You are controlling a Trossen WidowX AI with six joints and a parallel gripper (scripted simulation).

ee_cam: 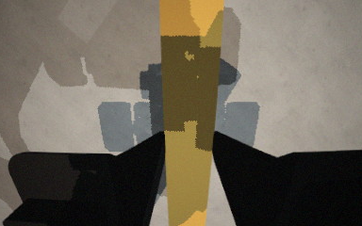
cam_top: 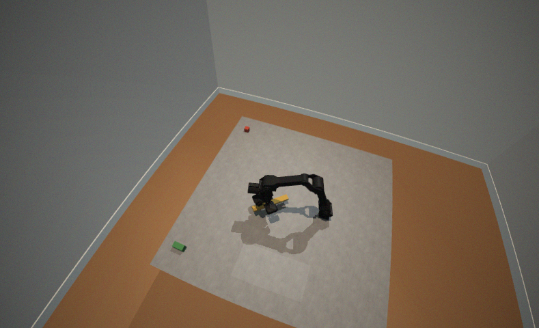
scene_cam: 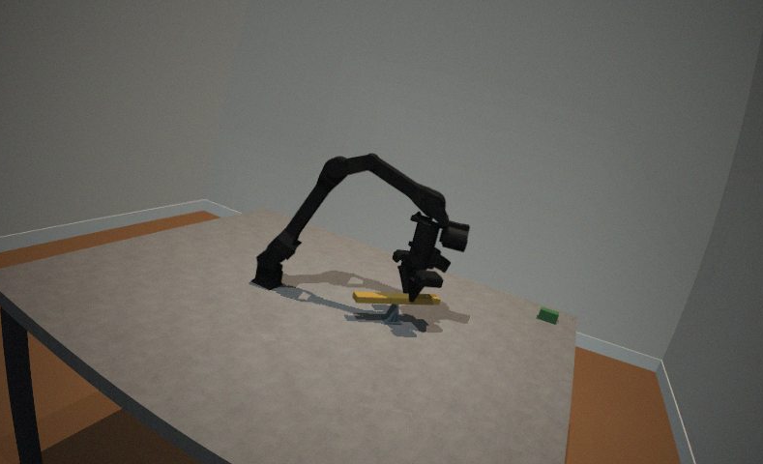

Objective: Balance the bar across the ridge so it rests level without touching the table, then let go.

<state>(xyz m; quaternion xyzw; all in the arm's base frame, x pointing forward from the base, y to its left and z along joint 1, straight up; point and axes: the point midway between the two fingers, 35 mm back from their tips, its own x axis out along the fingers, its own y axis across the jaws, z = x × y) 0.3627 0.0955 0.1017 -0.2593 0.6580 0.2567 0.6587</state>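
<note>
The yellow bar lies 20 mm to the right of my gripper tip and 20 mm behind it. From my gripper tip the other things lie so: green block: 400 mm to the left, 380 mm ahead, 50 mm below; small red cube: 600 mm to the right, 380 mm ahead, 50 mm below.
</note>
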